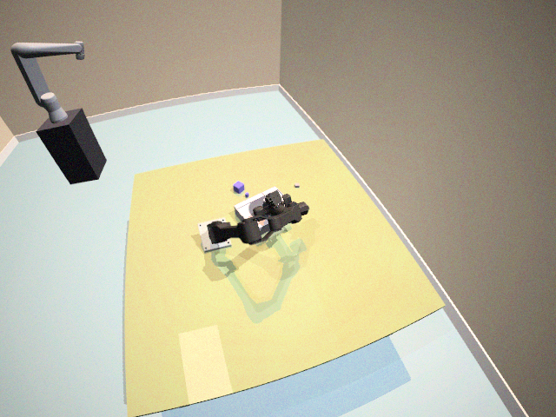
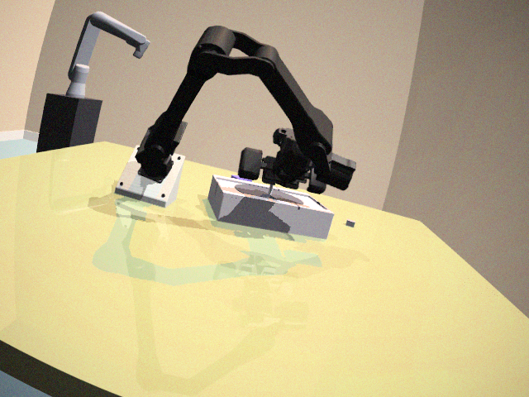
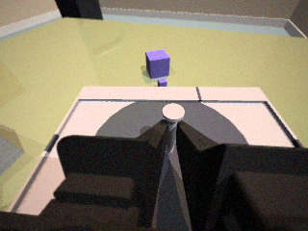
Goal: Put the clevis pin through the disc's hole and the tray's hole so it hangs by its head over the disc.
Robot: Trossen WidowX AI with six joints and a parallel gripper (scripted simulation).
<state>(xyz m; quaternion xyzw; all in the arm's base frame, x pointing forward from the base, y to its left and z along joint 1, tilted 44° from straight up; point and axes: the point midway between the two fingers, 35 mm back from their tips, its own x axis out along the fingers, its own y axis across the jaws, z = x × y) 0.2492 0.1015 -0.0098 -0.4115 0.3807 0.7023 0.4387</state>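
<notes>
The rimmed steel tray is 5 cm below my gripper tip. Round my gripper tip: purple cube 20 cm to the left, 11 cm behind, 7 cm below; aluminium disc 3 cm below; steel clevis pin 1 cm below.
</notes>
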